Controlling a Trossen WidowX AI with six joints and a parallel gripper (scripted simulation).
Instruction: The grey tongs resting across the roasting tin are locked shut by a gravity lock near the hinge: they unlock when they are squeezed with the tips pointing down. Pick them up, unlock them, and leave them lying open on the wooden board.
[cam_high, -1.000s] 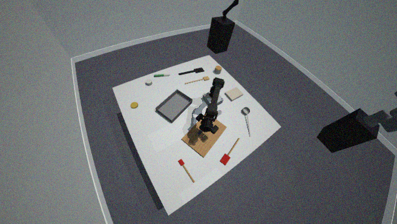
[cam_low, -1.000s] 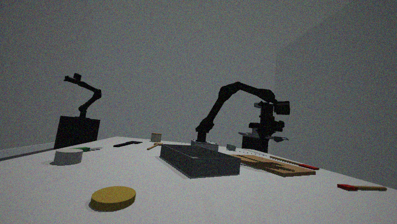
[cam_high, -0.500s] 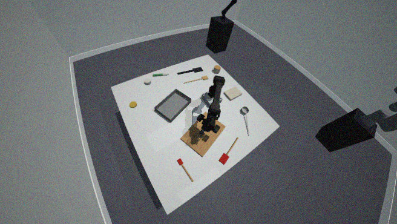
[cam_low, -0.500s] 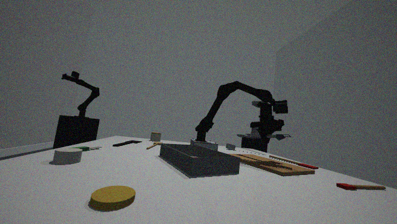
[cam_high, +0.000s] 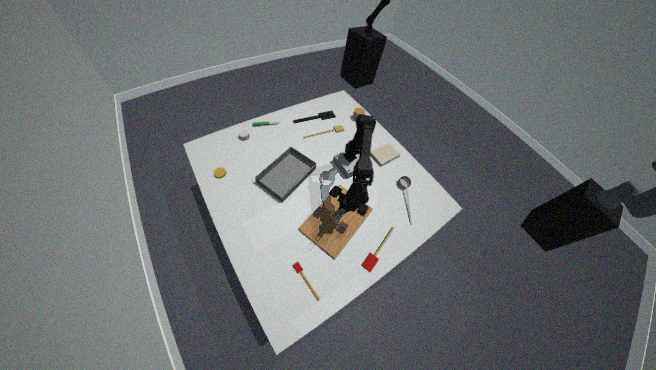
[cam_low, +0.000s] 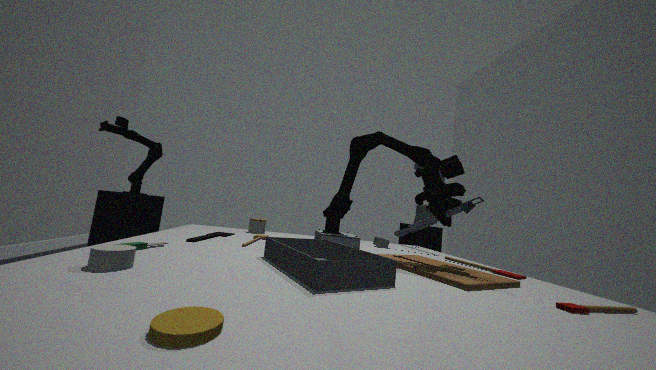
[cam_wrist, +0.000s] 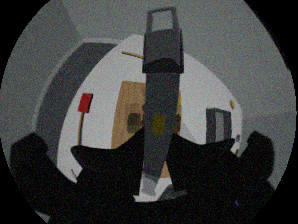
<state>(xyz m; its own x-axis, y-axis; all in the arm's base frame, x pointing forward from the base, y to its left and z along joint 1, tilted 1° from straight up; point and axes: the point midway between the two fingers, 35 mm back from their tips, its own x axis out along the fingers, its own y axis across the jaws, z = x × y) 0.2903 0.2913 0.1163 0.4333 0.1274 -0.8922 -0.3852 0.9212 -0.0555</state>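
The wooden board is 130 mm below my gripper tip, 20 mm to the right of it and 20 mm behind it. From my gripper tip the other things lie so: beige block (570 mm behind, 220 mm to the right, 130 mm below); then yellow disc (610 mm to the right, 400 mm ahead, 130 mm below); then roasting tin (400 mm to the right, 120 mm below, 70 mm ahead).
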